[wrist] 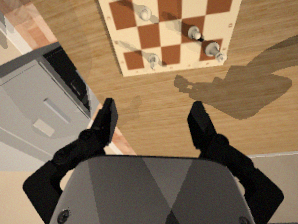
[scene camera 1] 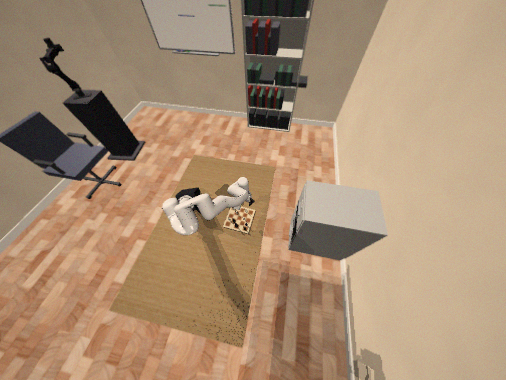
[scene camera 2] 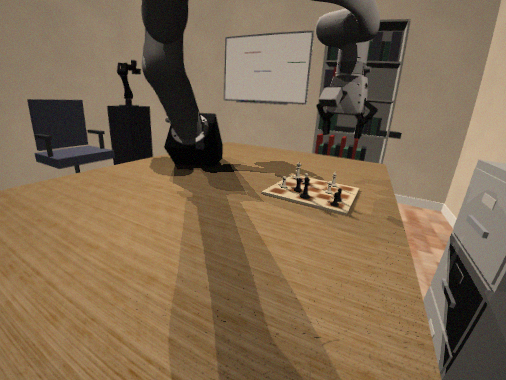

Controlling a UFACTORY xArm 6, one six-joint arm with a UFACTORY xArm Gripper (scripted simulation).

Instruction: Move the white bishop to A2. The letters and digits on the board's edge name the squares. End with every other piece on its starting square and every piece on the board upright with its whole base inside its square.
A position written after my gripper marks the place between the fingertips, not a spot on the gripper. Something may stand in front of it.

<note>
In view: my gripper [wrist: 153, 108] and a chessboard [scene camera 2: 319, 198].
</note>
